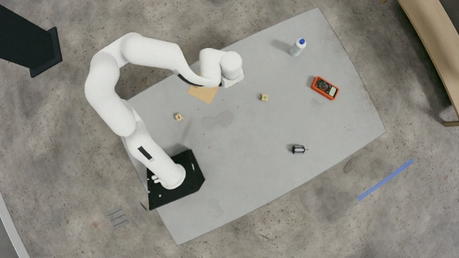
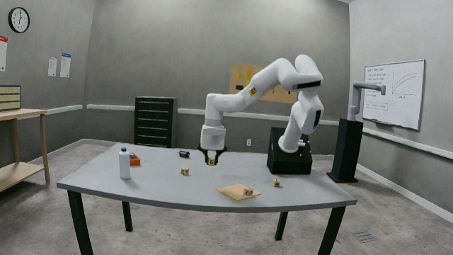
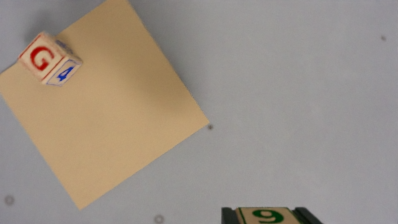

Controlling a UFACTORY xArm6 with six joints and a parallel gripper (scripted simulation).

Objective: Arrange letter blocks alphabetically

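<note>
Now: hand 13 cm past the tan mat, 6 cm to the right of it and 12 cm above it. Also, from my hand: white bottle: 41 cm ahead, 7 cm to the left, 5 cm below; orange multimeter: 48 cm ahead, 18 cm to the right, 10 cm below; small black object: 22 cm ahead, 44 cm to the right, 10 cm below.
</note>
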